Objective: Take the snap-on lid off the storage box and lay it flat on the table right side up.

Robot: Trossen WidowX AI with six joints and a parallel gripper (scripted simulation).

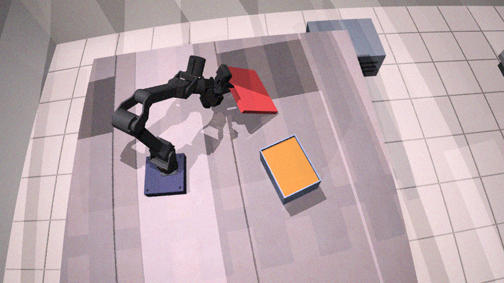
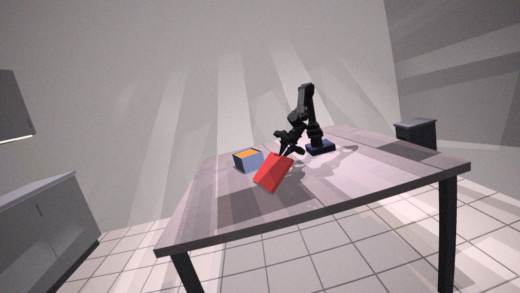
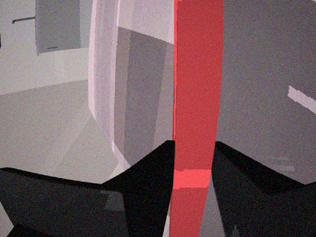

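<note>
Now: gripper tip 7 cm short of the red lid, 2 cm to the right of it and 5 cm above it. From my gripper tip the other things lie so: storage box (16 cm ahead, 34 cm to the right, 6 cm below).
</note>
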